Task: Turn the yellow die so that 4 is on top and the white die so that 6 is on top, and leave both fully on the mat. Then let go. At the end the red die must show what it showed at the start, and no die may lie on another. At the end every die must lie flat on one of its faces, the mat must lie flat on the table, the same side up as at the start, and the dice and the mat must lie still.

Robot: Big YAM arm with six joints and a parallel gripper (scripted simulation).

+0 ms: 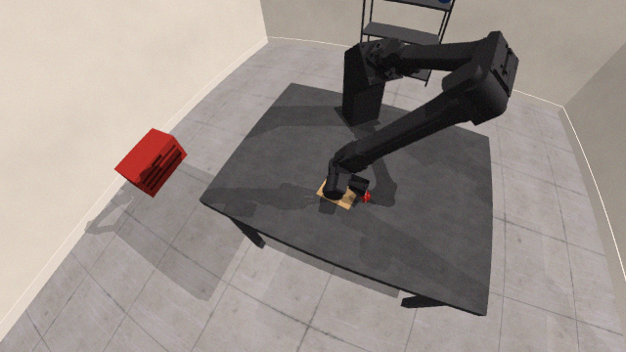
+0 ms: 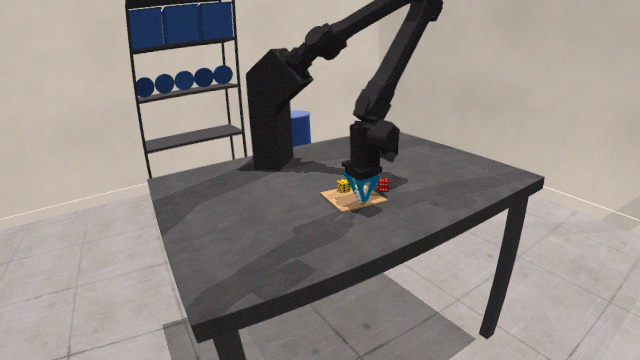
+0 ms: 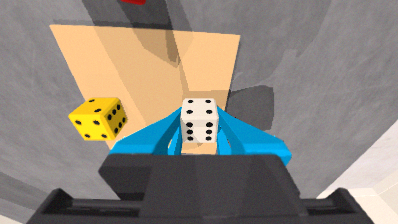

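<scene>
The white die is right at my hand. Round my hand: tan mat (40 mm behind, 10 mm to the right, 20 mm below); then red die (60 mm behind, 90 mm to the left); then yellow die (90 mm behind, 20 mm to the right).
</scene>
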